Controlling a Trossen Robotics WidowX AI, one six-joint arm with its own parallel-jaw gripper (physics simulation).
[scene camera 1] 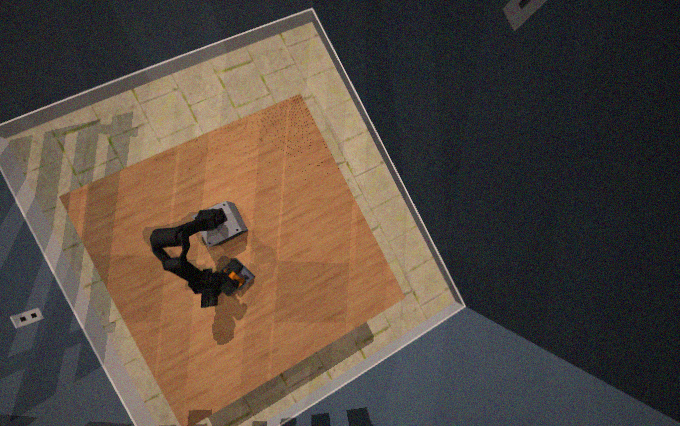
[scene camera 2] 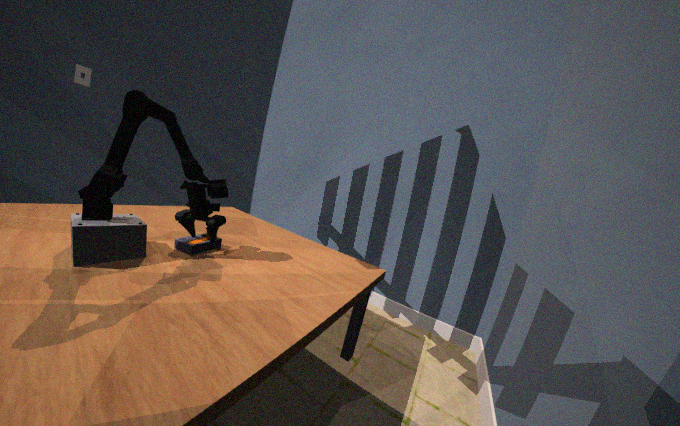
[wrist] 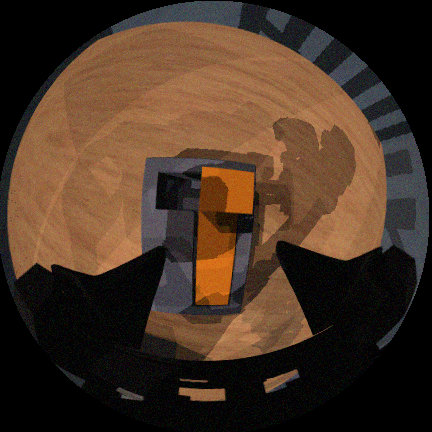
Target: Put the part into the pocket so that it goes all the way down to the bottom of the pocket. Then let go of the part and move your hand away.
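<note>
An orange part lies in the pocket of a dark grey holder. Its long bar lies lengthwise in the slot. A square head stands raised at the far end in the wrist view. A dark open stretch of the pocket shows left of the head. Whether the bar touches the pocket floor cannot be told. My gripper is open and empty, low over the holder. In the wrist view its left fingertip overlaps the holder's left side and its right fingertip lies beyond the right side.
The grey robot base stands near the holder on the wooden table. The arm's shadows fall across the table. The table's edge and a corner show in the second scene view.
</note>
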